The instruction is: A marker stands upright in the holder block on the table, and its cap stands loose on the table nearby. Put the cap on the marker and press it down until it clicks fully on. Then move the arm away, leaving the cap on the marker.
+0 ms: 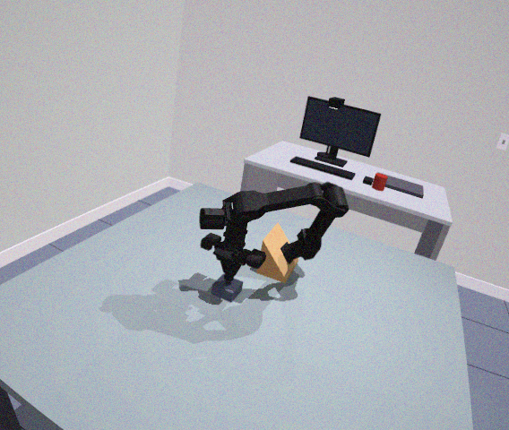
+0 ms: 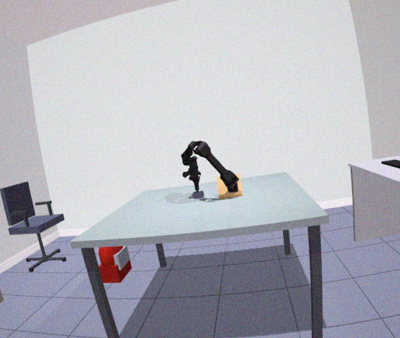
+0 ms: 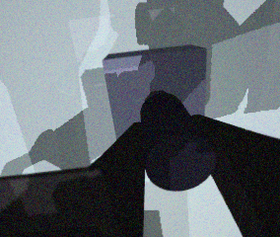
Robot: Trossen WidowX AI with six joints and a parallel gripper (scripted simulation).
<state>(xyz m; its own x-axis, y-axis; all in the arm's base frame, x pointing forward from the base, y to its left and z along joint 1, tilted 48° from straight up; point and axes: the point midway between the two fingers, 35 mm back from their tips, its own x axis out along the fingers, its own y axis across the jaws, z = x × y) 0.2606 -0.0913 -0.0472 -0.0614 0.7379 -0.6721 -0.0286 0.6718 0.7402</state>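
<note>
Right now the marker cap is 10 mm above my gripper tip. From my gripper tip the other things lie so: holder block: 50 mm below.
</note>
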